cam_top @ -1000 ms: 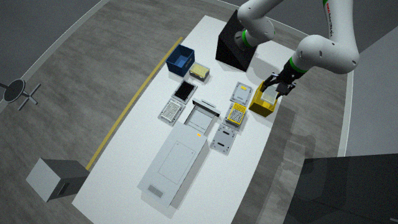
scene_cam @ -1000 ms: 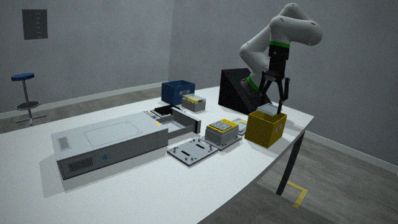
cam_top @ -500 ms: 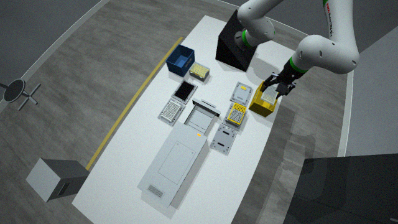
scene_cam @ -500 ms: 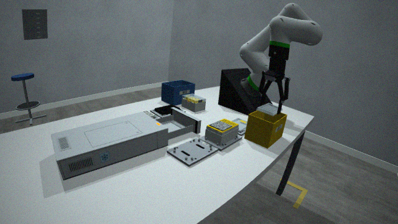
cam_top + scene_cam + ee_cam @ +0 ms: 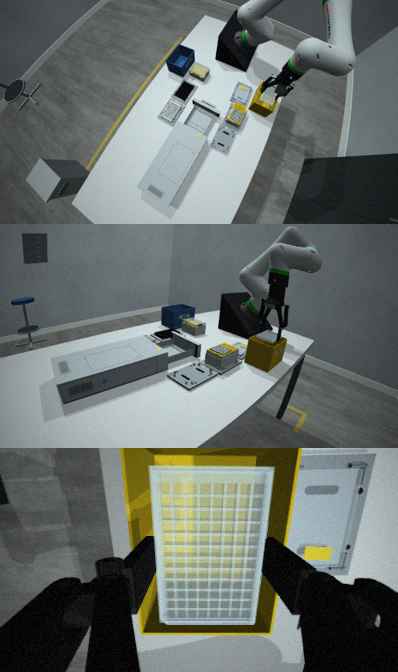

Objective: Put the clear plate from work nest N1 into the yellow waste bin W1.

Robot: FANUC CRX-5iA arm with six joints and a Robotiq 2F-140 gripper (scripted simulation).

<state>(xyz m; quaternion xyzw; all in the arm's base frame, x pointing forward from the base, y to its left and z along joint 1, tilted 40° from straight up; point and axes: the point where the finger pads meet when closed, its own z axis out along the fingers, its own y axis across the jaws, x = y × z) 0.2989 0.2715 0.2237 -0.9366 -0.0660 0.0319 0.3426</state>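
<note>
My hand is 110 mm above the yellow waste bin. Also, from my hand: grey fixture plate: 360 mm ahead, 140 mm below, 90 mm to the right; then yellow-topped tip box: 190 mm ahead, 110 mm to the right, 100 mm below; then clear plate: 20 mm below.
</note>
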